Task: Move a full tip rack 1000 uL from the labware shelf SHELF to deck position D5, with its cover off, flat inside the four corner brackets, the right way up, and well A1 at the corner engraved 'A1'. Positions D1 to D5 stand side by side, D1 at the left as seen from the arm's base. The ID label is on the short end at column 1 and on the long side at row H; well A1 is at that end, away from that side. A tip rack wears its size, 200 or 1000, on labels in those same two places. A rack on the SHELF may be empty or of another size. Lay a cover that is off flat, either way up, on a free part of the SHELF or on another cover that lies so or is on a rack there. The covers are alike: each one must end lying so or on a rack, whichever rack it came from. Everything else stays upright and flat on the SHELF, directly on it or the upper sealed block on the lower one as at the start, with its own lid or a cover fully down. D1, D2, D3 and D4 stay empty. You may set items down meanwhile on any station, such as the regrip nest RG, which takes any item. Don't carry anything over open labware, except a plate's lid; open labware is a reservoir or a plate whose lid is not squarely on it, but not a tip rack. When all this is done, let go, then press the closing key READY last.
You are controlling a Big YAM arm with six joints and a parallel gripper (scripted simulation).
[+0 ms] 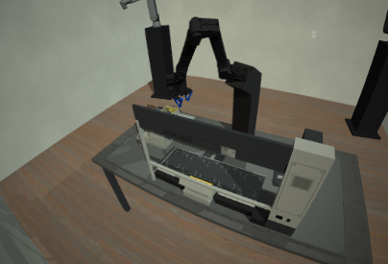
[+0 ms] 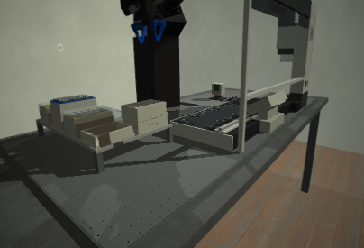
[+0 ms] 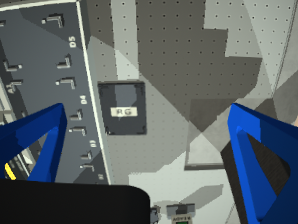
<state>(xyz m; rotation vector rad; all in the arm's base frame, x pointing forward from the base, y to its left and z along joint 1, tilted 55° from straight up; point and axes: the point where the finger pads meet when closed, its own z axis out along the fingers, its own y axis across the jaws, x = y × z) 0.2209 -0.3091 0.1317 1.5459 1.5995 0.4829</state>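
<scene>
The tip rack lies 14 cm behind my hand, 26 cm to the right of it and 22 cm below it. Round my hand: shelf label 5 cm behind, 5 cm to the right, 35 cm below; labware shelf 7 cm behind, 21 cm to the right, 29 cm below; pale block 11 cm ahead, 17 cm to the right, 23 cm below.
</scene>
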